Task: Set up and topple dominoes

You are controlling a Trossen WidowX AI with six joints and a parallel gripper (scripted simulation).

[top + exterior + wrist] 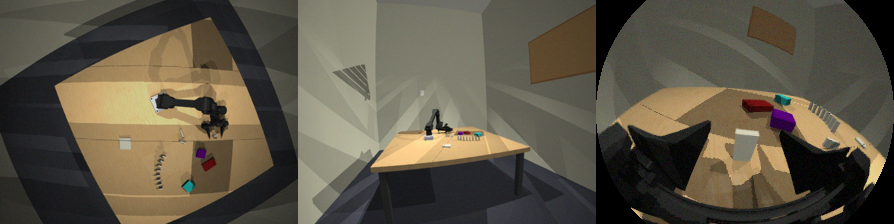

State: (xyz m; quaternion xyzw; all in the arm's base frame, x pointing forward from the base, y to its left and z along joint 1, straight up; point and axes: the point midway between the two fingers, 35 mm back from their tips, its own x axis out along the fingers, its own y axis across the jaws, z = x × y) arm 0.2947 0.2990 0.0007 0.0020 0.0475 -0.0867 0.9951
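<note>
Now: gripper tip 120 mm to the left of the purple block, 90 mm short of it and 40 mm above it. Also, from my gripper tip: cyan block: 290 mm ahead, 270 mm to the right, 30 mm below; then red block: 190 mm ahead, 90 mm to the right, 40 mm below; then small green cube: 210 mm behind, 40 mm below.
</note>
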